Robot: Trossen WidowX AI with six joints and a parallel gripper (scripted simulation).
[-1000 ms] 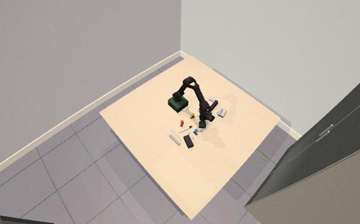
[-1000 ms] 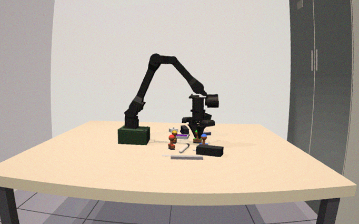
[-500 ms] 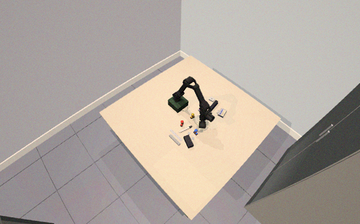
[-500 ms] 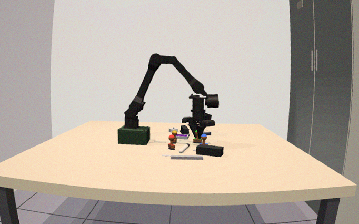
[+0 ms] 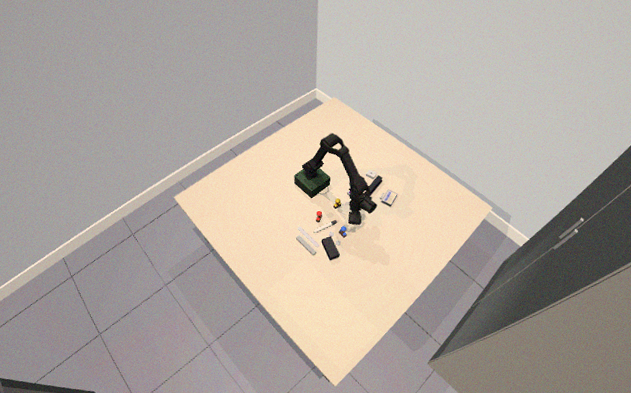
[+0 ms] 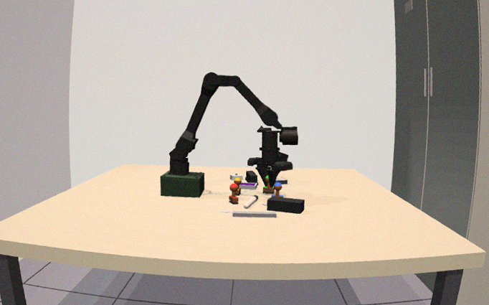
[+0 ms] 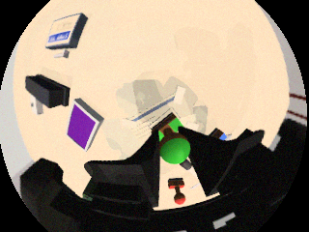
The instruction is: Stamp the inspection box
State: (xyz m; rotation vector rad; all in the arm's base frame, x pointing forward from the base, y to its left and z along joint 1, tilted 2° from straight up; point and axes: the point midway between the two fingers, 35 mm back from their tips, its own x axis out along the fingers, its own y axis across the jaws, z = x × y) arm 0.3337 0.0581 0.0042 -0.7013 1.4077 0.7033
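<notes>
My gripper tip is now 1 cm past the pale card and 3 cm above it. Round my gripper tip: green-knobbed stamp (right at my gripper tip); then yellow-knobbed stamp (11 cm behind, 2 cm to the right, 1 cm below); then blue-knobbed stamp (4 cm ahead, 10 cm to the right, 1 cm below).
</notes>
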